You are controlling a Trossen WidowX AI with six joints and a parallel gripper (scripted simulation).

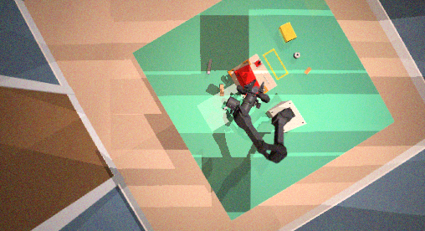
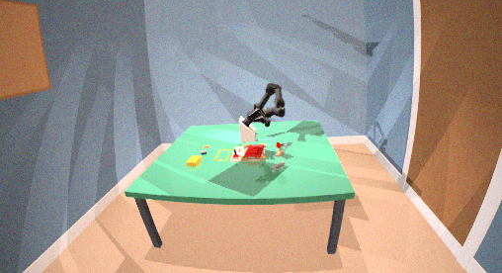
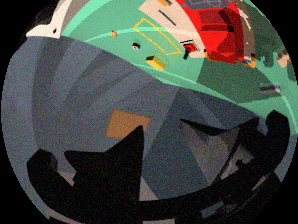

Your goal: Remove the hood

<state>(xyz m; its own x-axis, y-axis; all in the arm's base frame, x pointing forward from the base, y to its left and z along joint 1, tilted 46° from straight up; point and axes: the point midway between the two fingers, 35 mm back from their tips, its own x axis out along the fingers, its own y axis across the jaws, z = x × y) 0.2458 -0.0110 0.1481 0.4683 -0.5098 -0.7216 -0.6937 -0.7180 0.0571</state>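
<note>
My gripper tip is 200 mm above the red hood and 80 mm short of it. The rest, counted from my gripper tip: dark wheel: 360 mm to the right, 230 mm below, 10 mm ahead; yellow block: 390 mm to the right, 220 mm below, 170 mm ahead.
</note>
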